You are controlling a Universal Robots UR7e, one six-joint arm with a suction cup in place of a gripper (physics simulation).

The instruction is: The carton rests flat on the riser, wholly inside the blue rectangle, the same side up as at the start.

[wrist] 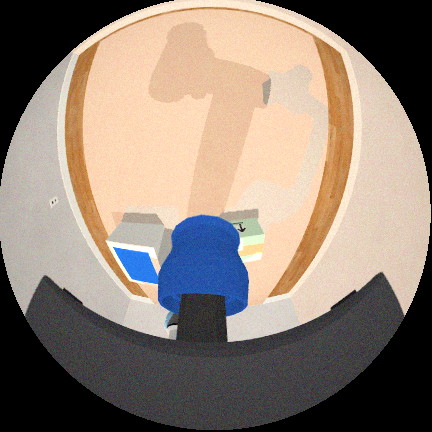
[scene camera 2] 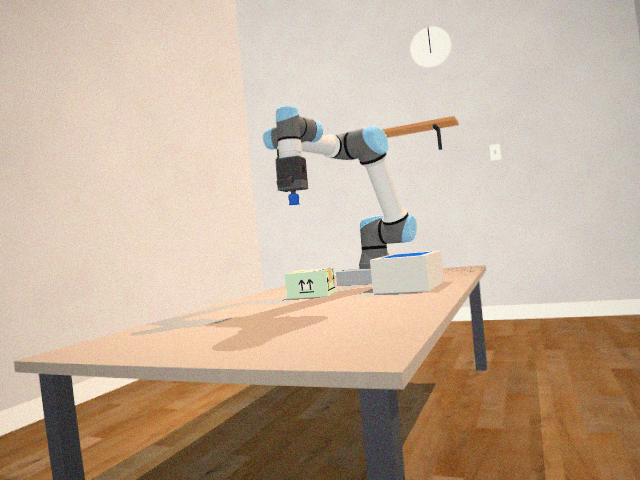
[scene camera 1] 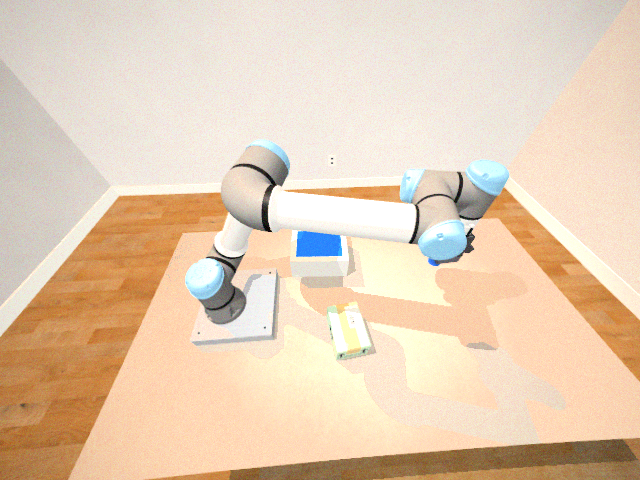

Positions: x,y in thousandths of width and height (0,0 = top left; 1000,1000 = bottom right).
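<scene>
Suction cup (wrist: 473,598): holds nothing. A carton (scene camera 1: 546,705) rests on the table, visible also in the wrist view (wrist: 582,545) and in scene camera 2 (scene camera 2: 499,589). On the table as well lies a riser (scene camera 2: 660,566), which appears in the wrist view (wrist: 323,575) and in scene camera 1 (scene camera 1: 488,530).
</scene>
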